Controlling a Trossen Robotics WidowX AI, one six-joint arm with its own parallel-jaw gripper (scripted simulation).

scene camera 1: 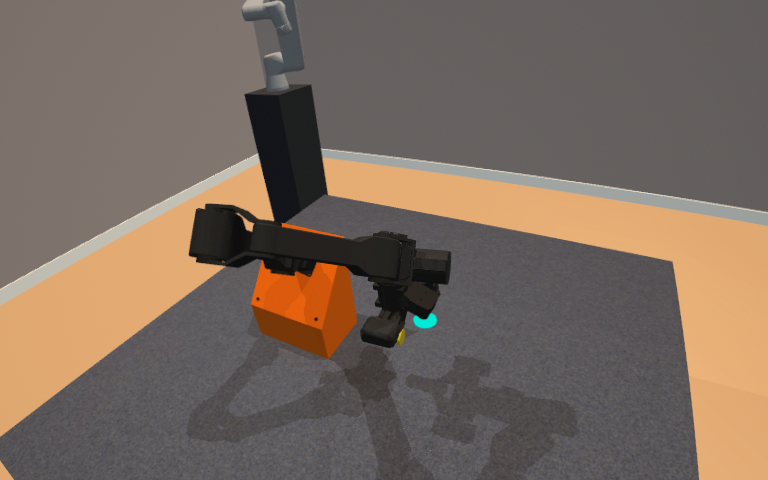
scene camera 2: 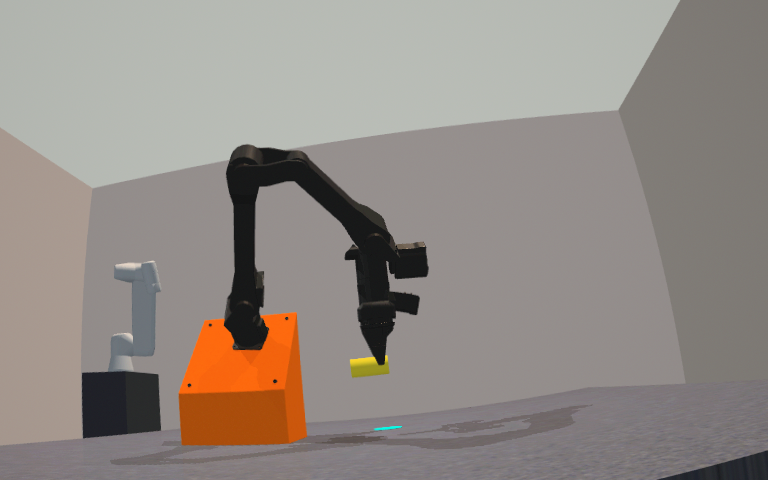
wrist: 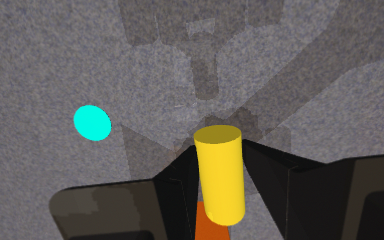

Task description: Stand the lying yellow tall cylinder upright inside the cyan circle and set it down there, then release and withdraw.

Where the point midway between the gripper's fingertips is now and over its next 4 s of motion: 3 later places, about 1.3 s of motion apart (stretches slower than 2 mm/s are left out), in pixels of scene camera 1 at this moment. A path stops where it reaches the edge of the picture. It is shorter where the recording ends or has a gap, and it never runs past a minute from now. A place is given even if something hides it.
The gripper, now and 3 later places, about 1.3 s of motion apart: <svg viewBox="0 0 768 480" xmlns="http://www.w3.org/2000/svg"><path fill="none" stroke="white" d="M396 336L422 292L421 278L417 278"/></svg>
